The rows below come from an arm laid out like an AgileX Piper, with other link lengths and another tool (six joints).
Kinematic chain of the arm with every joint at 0, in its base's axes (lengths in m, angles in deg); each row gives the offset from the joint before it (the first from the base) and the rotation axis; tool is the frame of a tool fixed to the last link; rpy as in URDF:
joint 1: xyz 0 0 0.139 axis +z
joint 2: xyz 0 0 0 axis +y
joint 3: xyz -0.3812 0 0.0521 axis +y
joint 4: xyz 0.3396 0 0.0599 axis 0.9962 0 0.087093
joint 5: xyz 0 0 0 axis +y
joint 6: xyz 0.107 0 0.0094 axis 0.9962 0 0.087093
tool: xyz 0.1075 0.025 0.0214 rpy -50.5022 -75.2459 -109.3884
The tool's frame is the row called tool.
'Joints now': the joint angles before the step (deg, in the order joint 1, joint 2, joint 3, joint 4, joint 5, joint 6). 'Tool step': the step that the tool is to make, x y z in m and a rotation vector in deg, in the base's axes. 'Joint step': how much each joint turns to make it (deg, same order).
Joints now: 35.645, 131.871, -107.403, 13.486, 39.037, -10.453
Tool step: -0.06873, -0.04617, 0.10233, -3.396, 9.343, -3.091
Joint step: 0.001, -13.370, 3.781, -2.319, 18.259, 8.495
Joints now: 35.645, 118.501, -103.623, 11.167, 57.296, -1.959
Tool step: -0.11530, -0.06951, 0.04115, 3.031, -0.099, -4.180
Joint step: 1.385, -23.200, 28.093, 0.956, -7.624, 4.306
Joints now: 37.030, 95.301, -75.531, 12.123, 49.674, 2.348
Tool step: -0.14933, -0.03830, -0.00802, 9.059, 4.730, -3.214
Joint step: 7.240, -21.385, 26.392, 7.977, -8.948, 6.617
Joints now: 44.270, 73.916, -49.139, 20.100, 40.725, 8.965
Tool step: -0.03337, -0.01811, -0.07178, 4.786, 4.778, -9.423
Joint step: 3.151, -2.460, 16.169, 9.065, -15.898, 3.209
